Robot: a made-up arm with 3 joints.
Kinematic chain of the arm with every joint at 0, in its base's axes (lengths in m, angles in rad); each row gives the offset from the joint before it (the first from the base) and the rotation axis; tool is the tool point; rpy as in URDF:
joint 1: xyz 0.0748 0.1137 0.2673 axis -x
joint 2: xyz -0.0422 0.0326 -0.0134 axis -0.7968 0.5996 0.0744
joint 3: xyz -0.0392 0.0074 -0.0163 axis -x
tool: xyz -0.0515 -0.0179 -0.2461 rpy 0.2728 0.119 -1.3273
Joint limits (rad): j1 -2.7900..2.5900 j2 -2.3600..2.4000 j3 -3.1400..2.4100
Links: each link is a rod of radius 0.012 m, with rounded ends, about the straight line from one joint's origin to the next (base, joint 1, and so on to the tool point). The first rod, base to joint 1, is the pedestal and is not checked.
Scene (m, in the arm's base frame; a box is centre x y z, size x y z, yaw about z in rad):
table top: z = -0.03
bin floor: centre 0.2 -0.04 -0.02 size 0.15 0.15 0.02 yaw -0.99
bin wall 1: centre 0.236 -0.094 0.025 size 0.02 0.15 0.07 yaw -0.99
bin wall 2: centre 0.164 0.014 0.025 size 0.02 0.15 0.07 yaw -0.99
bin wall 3: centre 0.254 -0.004 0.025 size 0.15 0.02 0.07 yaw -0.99
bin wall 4: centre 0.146 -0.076 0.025 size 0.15 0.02 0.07 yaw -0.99
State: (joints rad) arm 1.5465 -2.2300 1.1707
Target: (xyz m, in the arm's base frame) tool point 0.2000 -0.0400 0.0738
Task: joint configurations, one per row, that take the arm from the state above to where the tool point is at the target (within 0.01 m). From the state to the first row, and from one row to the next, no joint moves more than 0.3 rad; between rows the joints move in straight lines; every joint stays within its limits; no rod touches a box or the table.
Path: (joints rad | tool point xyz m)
1: 1.6198 -2.0442 0.9054 | 0.2098 -0.0330 0.0866
2: 1.6930 -1.8584 0.6401 | 0.2000 -0.0400 0.0738

